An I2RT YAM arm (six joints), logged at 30 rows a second.
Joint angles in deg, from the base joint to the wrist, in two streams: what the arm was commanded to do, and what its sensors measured. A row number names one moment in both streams.
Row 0, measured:
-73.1, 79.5, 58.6, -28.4, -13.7, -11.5
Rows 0 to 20, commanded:
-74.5, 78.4, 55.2, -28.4, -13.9, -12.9
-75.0, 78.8, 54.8, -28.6, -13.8, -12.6
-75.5, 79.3, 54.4, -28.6, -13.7, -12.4
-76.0, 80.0, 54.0, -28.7, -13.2, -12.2
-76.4, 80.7, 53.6, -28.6, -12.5, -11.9
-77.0, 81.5, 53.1, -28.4, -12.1, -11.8
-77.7, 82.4, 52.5, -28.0, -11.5, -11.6
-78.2, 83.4, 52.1, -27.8, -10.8, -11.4
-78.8, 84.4, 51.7, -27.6, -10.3, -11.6
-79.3, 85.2, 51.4, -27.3, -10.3, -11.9
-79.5, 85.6, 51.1, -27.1, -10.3, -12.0
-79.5, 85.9, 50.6, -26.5, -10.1, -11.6
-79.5, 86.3, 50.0, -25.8, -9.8, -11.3
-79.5, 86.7, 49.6, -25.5, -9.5, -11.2
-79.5, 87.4, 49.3, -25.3, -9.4, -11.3
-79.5, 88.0, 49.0, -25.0, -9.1, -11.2
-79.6, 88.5, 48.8, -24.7, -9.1, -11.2
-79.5, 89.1, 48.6, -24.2, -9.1, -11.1
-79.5, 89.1, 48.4, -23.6, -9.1, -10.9
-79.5, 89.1, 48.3, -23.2, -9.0, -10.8
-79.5, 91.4, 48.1, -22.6, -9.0, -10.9
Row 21, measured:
-79.2, 89.0, 48.9, -24.7, -9.3, -11.6
